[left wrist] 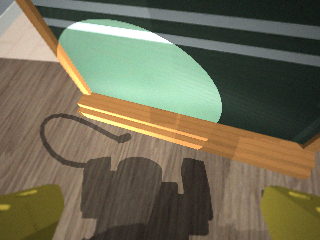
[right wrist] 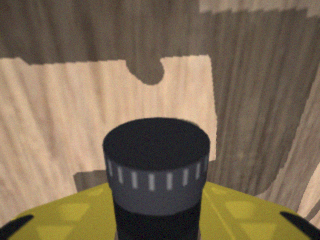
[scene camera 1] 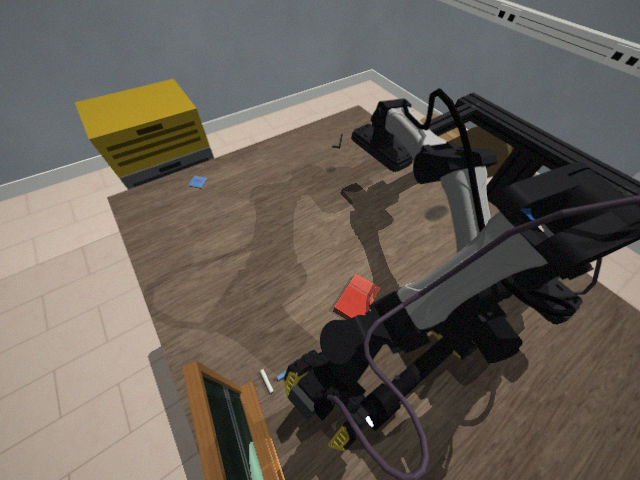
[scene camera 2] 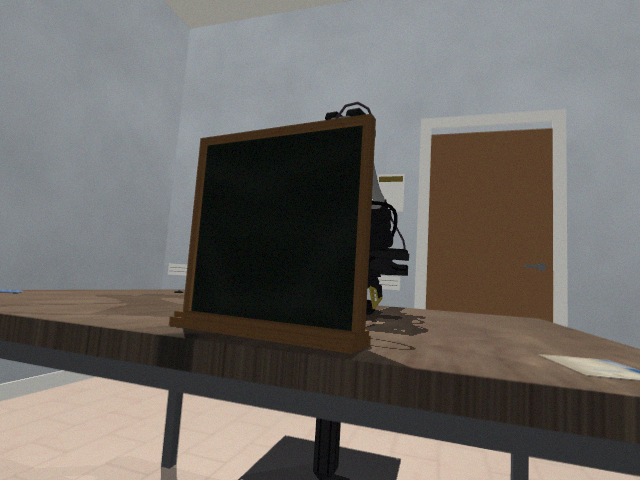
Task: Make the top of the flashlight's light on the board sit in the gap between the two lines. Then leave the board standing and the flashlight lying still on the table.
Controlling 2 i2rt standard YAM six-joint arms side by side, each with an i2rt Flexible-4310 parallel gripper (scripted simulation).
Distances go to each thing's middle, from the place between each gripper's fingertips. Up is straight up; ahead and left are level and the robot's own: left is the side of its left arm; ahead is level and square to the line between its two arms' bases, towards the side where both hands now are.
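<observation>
Board (scene camera 2: 279,249): 1 cm above my left hand, 12 cm ahead of it, 2 cm left of it. Flashlight (scene camera 1: 406,381): 12 cm below my left hand, 23 cm behind it, 5 cm left of it. Red block (scene camera 1: 360,293): 14 cm below my left hand, 25 cm behind it, 17 cm right of it.
Flashlight: my right hand 140 mm short of it, 10 mm right of it. Board: 130 mm above my right hand, 490 mm ahead of it, 20 mm right of it. Red block: 20 mm below my right hand, 120 mm ahead of it, 210 mm right of it.
</observation>
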